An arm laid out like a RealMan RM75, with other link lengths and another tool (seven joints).
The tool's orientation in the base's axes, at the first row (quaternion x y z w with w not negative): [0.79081, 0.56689, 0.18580, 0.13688]
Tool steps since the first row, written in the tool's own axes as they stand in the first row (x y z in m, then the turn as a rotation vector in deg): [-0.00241, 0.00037, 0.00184, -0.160, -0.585, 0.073]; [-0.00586, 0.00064, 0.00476, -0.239, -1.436, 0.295]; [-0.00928, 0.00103, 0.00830, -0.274, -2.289, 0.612]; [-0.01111, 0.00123, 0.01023, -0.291, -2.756, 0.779]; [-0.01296, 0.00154, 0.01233, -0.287, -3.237, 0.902]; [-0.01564, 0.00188, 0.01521, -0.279, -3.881, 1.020]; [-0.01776, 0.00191, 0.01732, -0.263, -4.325, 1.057]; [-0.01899, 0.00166, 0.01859, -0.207, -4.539, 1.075]
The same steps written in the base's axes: [0.00044, -0.00241, -0.00182, -0.508, 0.035, -0.337]; [0.00099, -0.00578, -0.00479, -1.151, 0.231, -0.910]; [0.00192, -0.00917, -0.00826, -1.740, 0.469, -1.563]; [0.00243, -0.01098, -0.01016, -2.065, 0.601, -1.914]; [0.00310, -0.01284, -0.01216, -2.415, 0.758, -2.228]; [0.00391, -0.01551, -0.01496, -2.905, 0.971, -2.608]; [0.00427, -0.01754, -0.01712, -3.259, 1.128, -2.828]; [0.00428, -0.01863, -0.01853, -3.416, 1.249, -2.928]
